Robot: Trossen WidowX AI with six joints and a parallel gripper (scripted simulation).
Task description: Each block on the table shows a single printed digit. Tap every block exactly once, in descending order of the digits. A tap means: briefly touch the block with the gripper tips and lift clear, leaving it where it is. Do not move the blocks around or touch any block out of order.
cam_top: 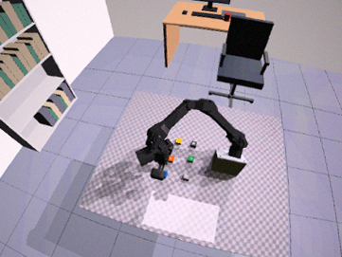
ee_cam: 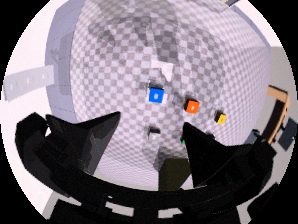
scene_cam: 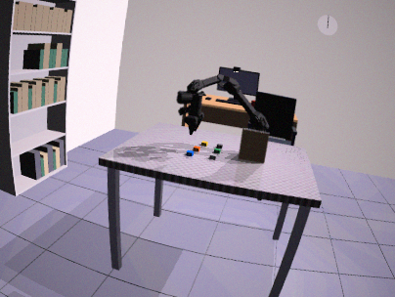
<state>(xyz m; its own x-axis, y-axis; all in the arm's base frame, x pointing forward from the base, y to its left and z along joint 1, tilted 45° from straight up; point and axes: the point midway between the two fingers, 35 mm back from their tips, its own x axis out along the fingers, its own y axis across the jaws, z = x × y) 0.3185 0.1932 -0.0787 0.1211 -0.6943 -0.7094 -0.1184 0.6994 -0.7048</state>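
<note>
Now: the black block 9 cm behind my gripper tip, 25 cm to the right of it and 11 cm below it. The rest, counted from my gripper tip: blue block (1 cm ahead, 11 cm below); then green block (10 cm behind, 15 cm to the right, 11 cm below); then orange block (1 cm ahead, 10 cm to the right, 11 cm below).
</note>
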